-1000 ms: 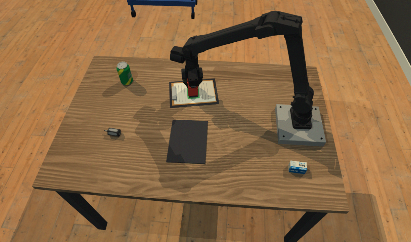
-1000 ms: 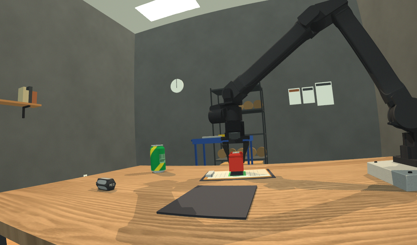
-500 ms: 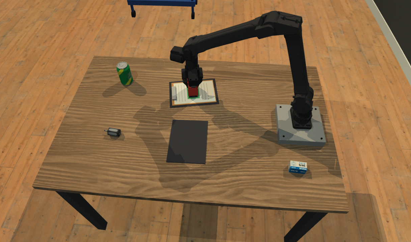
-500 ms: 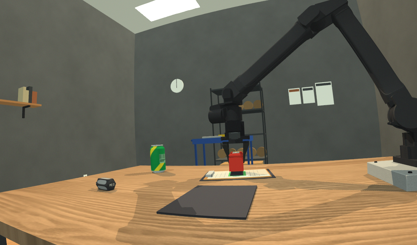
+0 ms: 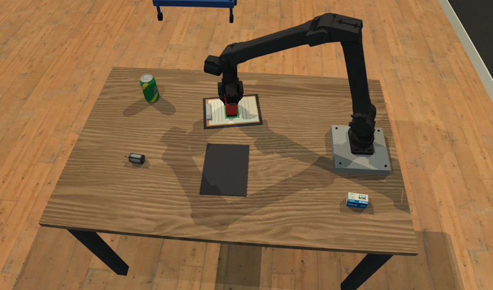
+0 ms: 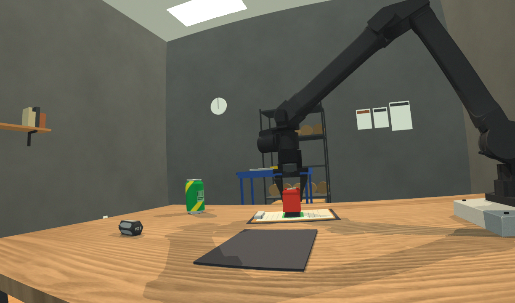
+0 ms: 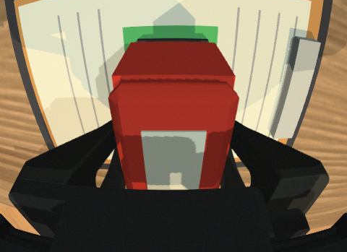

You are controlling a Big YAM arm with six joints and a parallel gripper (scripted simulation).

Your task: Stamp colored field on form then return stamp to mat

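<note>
Now: hand 1 cm above the red stamp. From my hand the other things lie so: form (5 cm below, 1 cm ahead); then dark mat (30 cm to the left, 5 cm below); then small black object (36 cm ahead, 28 cm to the left, 3 cm below).
</note>
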